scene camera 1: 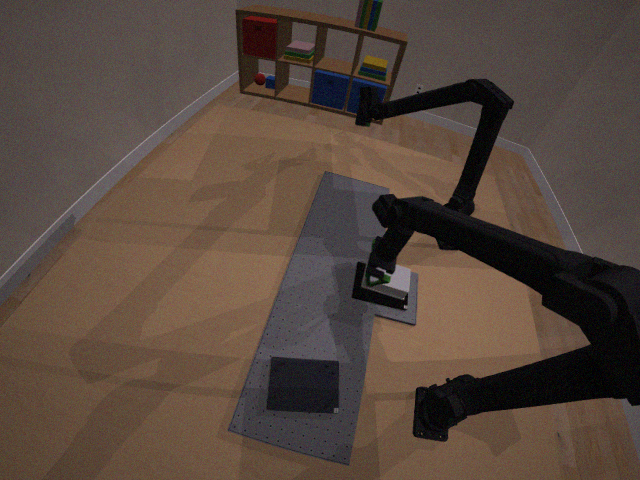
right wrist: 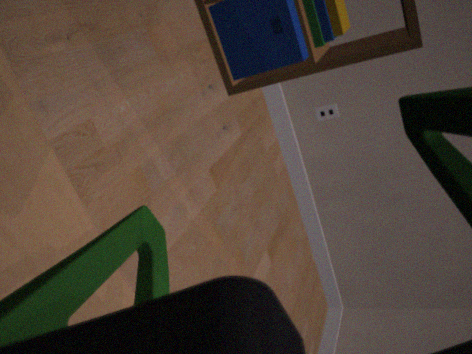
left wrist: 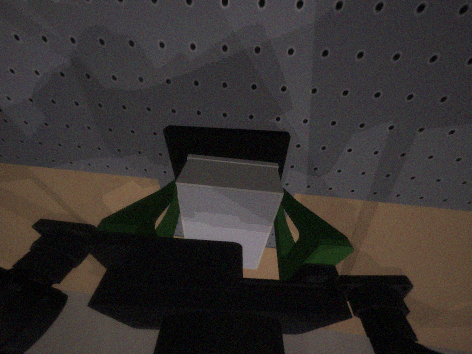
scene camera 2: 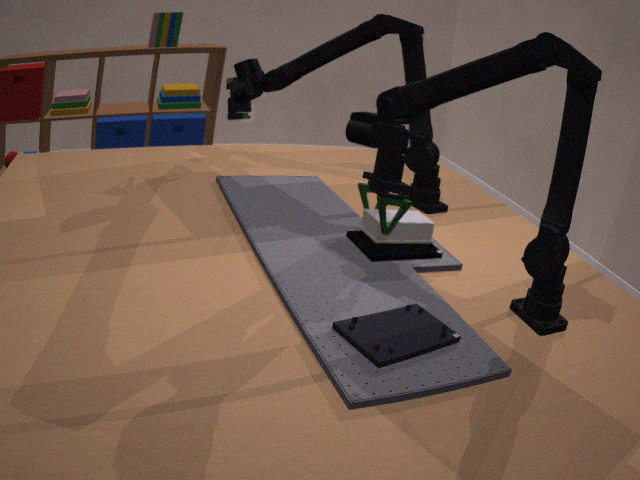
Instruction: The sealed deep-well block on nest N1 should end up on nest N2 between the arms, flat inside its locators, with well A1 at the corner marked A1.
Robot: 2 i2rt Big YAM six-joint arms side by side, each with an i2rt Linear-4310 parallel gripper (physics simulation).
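Frame: origin at the left arm's base, x right, y ahead, z up, level; millimetres.
Seen in the pictures: left gripper, fingertip midpoint: (scene camera 1: pixel 371 274) (left wrist: pixel 230 183) (scene camera 2: pixel 377 227); right gripper, fingertip midpoint: (right wrist: pixel 272 169) (scene camera 2: pixel 228 102); left arm's base, origin of the base link: (scene camera 1: pixel 430 413) (left wrist: pixel 77 234) (scene camera 2: pixel 538 318); right arm's base, origin of the base link: (left wrist: pixel 366 285) (scene camera 2: pixel 422 204).
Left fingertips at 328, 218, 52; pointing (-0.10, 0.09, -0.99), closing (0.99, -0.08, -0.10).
Offsets run from my left fingertips to a thing's top centre, as dx, dy, dz. Level surfaces: height alone.
The white deep-well block @[-2, -46, +28] (scene camera 1: pixel 400 281) (scene camera 2: pixel 413 232) (left wrist: pixel 225 215) is level at nest N2 @[-8, -43, -17] (scene camera 1: pixel 379 299) (scene camera 2: pixel 403 253) (left wrist: pixel 227 140), on it or very slightly above; I cannot tell which. My left gripper (scene camera 1: pixel 379 279) (scene camera 2: pixel 376 219) (left wrist: pixel 230 183) is shut on the block, with green fingers on two opposite sides. N2 has a small white mark at one corner; well A1 and N2's locators cannot be made out. Nest N1 @[-329, +108, -17] (scene camera 1: pixel 303 384) (scene camera 2: pixel 395 333) holds no block and shows small black locators. My right gripper (scene camera 1: pixel 362 116) (scene camera 2: pixel 235 99) (right wrist: pixel 272 169) is open and empty, raised far from the block.
A grey perforated plate @[dz -39] (scene camera 1: pixel 310 310) (scene camera 2: pixel 289 258) (left wrist: pixel 150 75) carries both nests on the wooden table @[dz -52] (scene camera 1: pixel 180 310) (scene camera 2: pixel 155 310). A shelf unit (scene camera 1: pixel 320 20) (scene camera 2: pixel 103 53) with bins and books stands at the back. The right arm's base stands behind N2 in scene camera 2.
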